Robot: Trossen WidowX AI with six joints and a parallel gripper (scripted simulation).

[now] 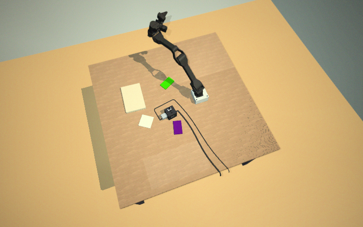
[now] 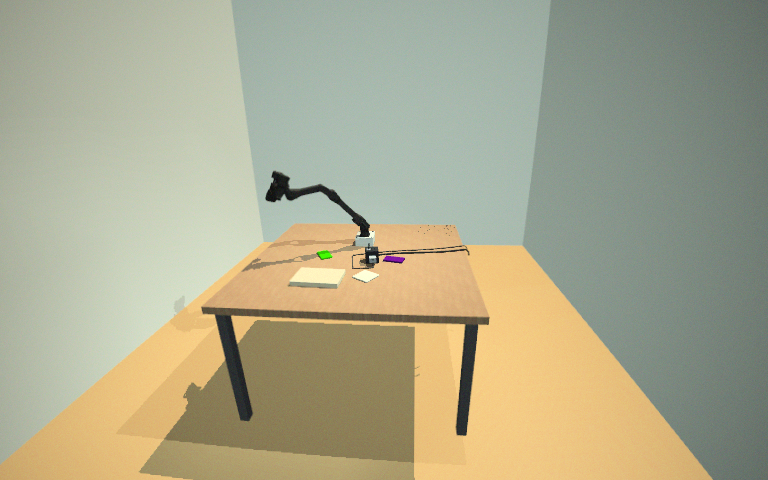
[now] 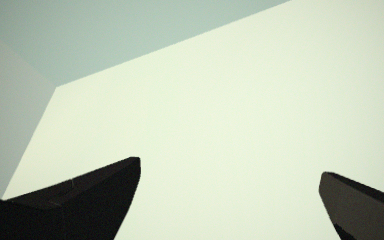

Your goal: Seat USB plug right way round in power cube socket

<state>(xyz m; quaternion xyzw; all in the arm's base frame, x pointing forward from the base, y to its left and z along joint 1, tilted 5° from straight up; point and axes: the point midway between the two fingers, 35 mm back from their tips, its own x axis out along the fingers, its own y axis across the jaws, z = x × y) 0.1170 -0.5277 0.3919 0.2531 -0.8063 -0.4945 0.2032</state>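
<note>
The dark USB plug lies 16 cm ahead of my gripper tip, 64 cm to the left of it and 34 cm below it. From my gripper tip the other things lie so: green card: 10 cm ahead, 35 cm to the left, 43 cm below; then cream slab: 43 cm ahead, 41 cm to the left, 42 cm below; then small white square: 37 cm ahead, 66 cm to the left, 43 cm below.
</note>
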